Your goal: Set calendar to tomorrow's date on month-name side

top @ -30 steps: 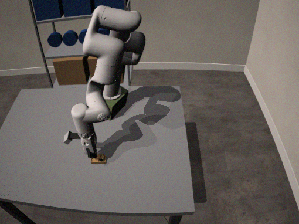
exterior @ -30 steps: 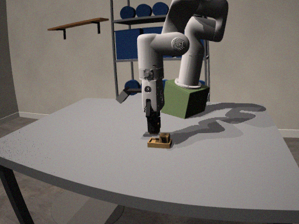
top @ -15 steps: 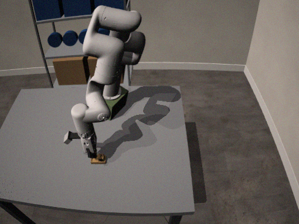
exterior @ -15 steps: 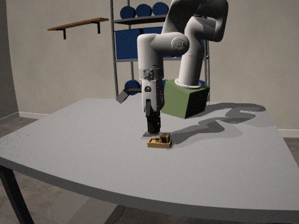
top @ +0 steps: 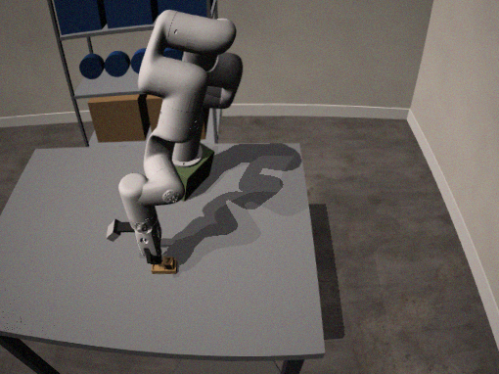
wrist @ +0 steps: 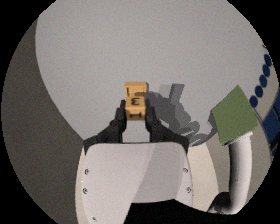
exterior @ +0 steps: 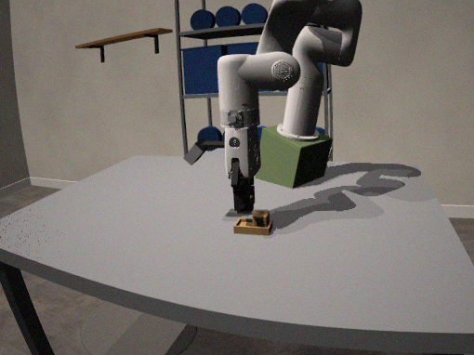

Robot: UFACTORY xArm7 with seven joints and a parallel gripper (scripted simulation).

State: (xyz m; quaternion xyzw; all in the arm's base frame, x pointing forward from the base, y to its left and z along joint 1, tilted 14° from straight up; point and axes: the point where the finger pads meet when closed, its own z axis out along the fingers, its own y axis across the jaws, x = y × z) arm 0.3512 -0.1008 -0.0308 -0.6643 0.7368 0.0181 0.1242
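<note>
My hand is 6 cm above the wooden calendar tray and 2 cm to the right of it. Also, from my hand: cube: 1 cm below.
</note>
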